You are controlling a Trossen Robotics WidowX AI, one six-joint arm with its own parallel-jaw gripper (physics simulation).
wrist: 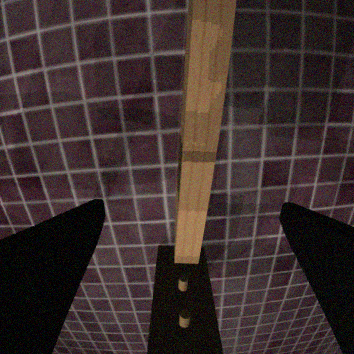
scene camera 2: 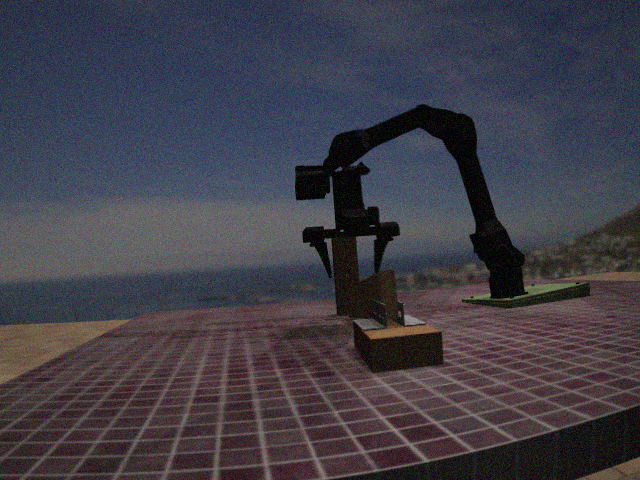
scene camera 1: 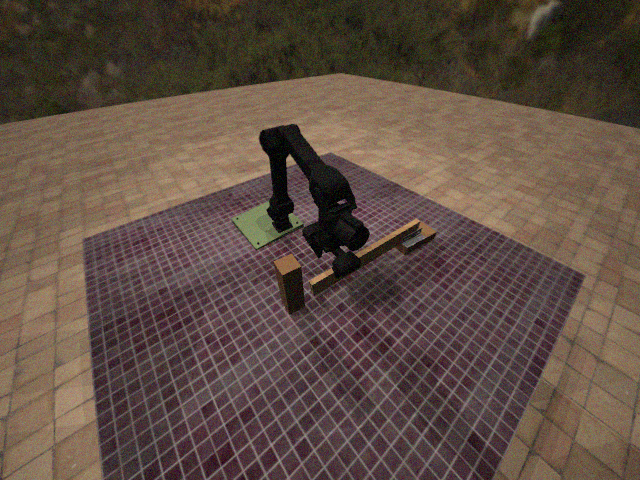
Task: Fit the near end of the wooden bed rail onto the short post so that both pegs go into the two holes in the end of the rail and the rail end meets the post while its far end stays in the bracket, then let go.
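Places are measured from the arm's base along level axes (x left, y back, z up), in millimetres.
Where they show: gripper, fingertip midpoint: [wrist: 194, 209] [scene camera 2: 353, 276] [scene camera 1: 328, 267]; arm's base, origin of the base link: [scene camera 2: 509, 296] [scene camera 1: 282, 225].
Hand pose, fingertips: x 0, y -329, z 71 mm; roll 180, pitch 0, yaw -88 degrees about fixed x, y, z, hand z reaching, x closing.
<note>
Things, the pixels of their centre, and the offset from my fingertips. "spot": a spot on its surface instead. Level surfaces: height alone.
- wooden bed rail, body centre: [scene camera 2: 365, 300] [scene camera 1: 369, 254] dx +158, dy -2, dz -35 mm
- bracket, body centre: [scene camera 2: 387, 322] [scene camera 1: 408, 236] dx +350, dy -1, dz -50 mm
- short post, surface spot: [wrist: 167, 305] [scene camera 2: 353, 281] spot: dx -99, dy +10, dz -15 mm
- upper peg, surface spot: [wrist: 184, 320] spot: dx -89, dy -2, dz +2 mm
- lower peg, surface spot: [wrist: 183, 285] spot: dx -92, dy -3, dz -29 mm
- low wooden block, body centre: [scene camera 2: 393, 340] [scene camera 1: 413, 237] dx +381, dy -1, dz -69 mm
- purple tiled mat, its level: dz -87 mm
The wooden bed rail [scene camera 1: 385, 246] [scene camera 2: 381, 290] [wrist: 200, 120] has its far end between the metal plates of the bracket [scene camera 1: 412, 240] [scene camera 2: 378, 313]. Its near end is a small gap from the short post [scene camera 1: 291, 290] [scene camera 2: 345, 273] [wrist: 167, 305]. In the wrist view, an upper peg [wrist: 184, 320] and a lower peg [wrist: 183, 285] stick out of the post's dark face, outside the rail. The holes in the rail end are hidden. My gripper [scene camera 1: 332, 264] [scene camera 2: 353, 274] [wrist: 194, 209] points down, open, its fingers apart on either side of the rail near its near end, touching neither side.
The bracket sits on a low wooden block [scene camera 1: 429, 233] [scene camera 2: 403, 351]. The arm's base stands on a green plate [scene camera 1: 253, 231] [scene camera 2: 563, 290], to one side of the rail. A purple tiled mat [scene camera 1: 232, 387] [scene camera 2: 196, 403] lies under everything.
</note>
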